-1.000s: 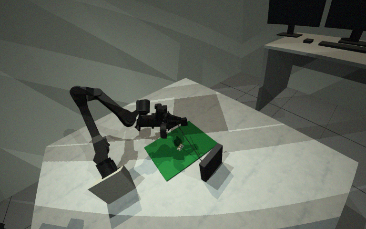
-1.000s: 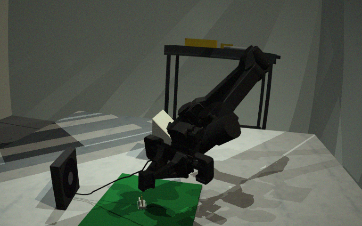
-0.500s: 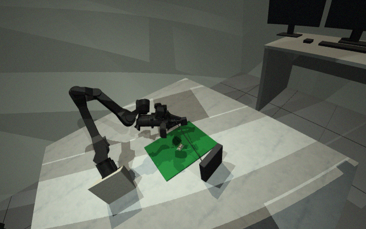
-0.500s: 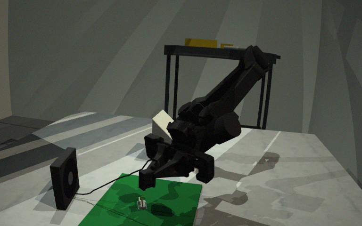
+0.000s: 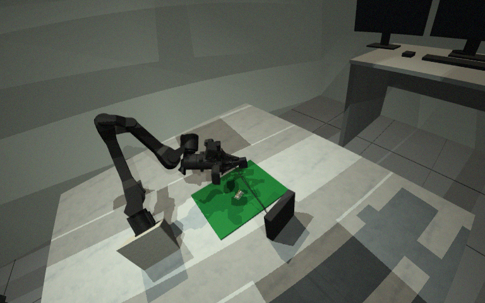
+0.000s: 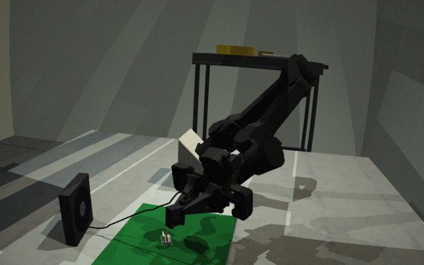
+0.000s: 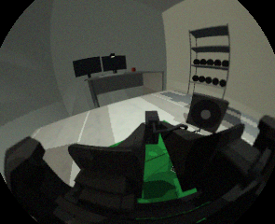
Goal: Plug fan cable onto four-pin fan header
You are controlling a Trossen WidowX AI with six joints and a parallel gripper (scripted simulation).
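My gripper tip is now 60 mm past the green board, 30 mm to the left of it and 130 mm above it. The rest, counted from my gripper tip: black fan (40 mm behind, 220 mm to the right, 60 mm below); then black plug (10 mm below); then header (60 mm behind, 40 mm to the right, 120 mm below).
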